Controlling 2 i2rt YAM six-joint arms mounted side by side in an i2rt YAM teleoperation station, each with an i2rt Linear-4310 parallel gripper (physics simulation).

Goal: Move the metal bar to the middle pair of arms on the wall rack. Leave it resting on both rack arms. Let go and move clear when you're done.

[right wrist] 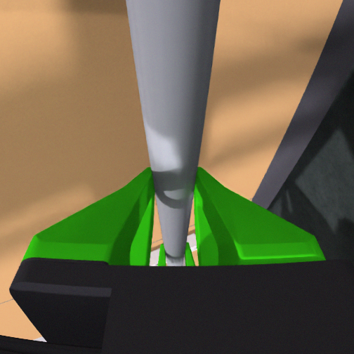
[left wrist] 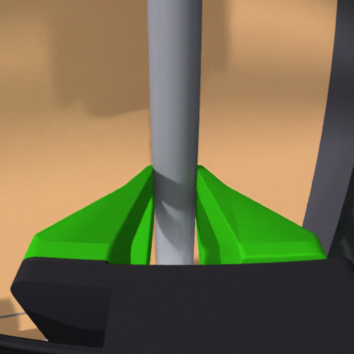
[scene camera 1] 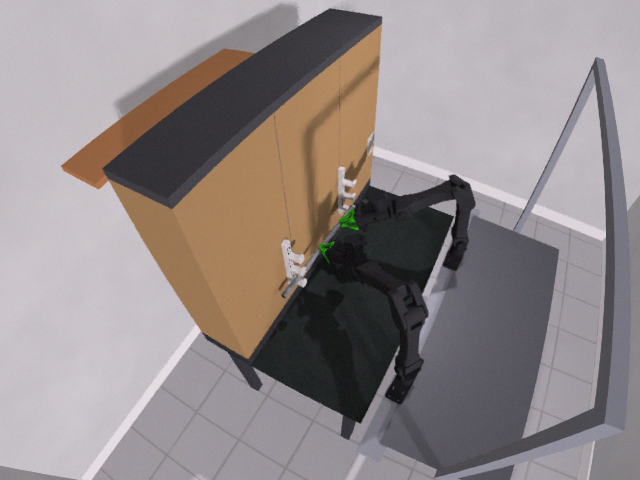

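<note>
The grey metal bar (scene camera 1: 332, 235) (left wrist: 175, 90) (right wrist: 174, 85) runs along the wooden wall. My left gripper (scene camera 1: 322, 248) (left wrist: 174, 176) and right gripper (scene camera 1: 343, 221) (right wrist: 175, 172) are shut on it, apart along its middle stretch. The wall rack has two white brackets, one lower left (scene camera 1: 285, 258) and one upper right (scene camera 1: 341, 188), each with three arms. In the scene view the bar's lower-left end passes by the lower arms of the lower-left bracket and sticks out beyond it. Whether it touches an arm, I cannot tell. Its other end is hidden near the upper-right bracket's bottom arm and my right gripper.
The wooden wall (scene camera 1: 227, 248) stands at the back edge of the dark table (scene camera 1: 310, 330). A small white plate (scene camera 1: 370, 143) is on the wall at its far right. A grey frame (scene camera 1: 612, 258) stands at the right of the scene view.
</note>
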